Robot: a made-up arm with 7 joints. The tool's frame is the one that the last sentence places. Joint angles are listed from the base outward.
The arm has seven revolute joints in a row. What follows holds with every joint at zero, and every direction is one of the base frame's.
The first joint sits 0.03 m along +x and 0.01 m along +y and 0.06 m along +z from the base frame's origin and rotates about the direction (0, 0.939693, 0.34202), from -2.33 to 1.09 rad.
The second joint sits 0.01 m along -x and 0.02 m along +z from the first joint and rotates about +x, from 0.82 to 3 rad.
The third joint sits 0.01 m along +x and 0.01 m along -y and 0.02 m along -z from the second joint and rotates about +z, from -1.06 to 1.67 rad.
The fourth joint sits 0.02 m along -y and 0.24 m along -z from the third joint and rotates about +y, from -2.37 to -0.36 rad.
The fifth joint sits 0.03 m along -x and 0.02 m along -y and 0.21 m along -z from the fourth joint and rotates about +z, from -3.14 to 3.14 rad.
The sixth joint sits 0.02 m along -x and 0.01 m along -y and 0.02 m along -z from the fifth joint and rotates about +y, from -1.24 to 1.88 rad.
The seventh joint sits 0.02 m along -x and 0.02 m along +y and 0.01 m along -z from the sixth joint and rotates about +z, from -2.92 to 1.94 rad.
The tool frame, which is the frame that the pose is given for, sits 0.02 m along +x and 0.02 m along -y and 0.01 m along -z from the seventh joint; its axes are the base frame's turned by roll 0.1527, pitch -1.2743 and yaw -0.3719 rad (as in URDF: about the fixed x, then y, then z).
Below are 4 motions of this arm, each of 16 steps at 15 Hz.
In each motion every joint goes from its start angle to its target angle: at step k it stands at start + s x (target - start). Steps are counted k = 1, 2, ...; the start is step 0. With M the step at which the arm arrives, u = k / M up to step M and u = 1 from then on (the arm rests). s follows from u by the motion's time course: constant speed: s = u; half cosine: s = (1 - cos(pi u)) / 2; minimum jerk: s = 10 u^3 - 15 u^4 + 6 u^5.
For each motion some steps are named. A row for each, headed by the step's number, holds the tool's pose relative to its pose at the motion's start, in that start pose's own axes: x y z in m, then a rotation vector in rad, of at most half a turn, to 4 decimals.
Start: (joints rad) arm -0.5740 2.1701 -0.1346 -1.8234 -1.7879 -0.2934 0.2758
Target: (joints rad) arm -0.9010 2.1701 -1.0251 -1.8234 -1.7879 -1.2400 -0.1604
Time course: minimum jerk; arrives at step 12
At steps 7, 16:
7: 0.0496 0.0108 -0.0942 -0.0794 -0.9726 -0.2149
16: 0.0869 0.0240 -0.1363 -0.0476 -1.4511 -0.4610

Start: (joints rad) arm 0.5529 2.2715 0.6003 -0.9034 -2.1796 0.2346 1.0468
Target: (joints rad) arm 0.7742 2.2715 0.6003 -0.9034 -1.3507 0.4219 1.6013
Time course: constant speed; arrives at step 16
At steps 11, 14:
11: 0.0059 0.0142 -0.0262 0.8382 0.1069 0.2786
14: 0.0074 0.0155 -0.0312 1.0554 0.1522 0.3683

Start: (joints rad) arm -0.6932 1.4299 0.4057 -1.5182 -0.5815 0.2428 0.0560
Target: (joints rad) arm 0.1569 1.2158 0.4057 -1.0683 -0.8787 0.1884 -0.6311
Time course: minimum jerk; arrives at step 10
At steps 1, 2, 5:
1: 0.0012 -0.0027 0.0011 -0.0129 0.0004 0.0055
2: 0.0087 -0.0177 0.0081 -0.0875 0.0017 0.0374
5: 0.1031 -0.1176 0.1011 -0.7776 -0.0870 0.3211

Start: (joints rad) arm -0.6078 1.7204 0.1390 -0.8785 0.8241 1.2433 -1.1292
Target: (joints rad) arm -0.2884 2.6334 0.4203 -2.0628 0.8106 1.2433 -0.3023
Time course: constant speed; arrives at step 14
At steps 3, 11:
3: 0.0782 0.0564 0.0210 0.0710 0.0336 -0.2753
11: 0.3073 0.0646 -0.0198 -0.0369 -0.0654 -0.9721

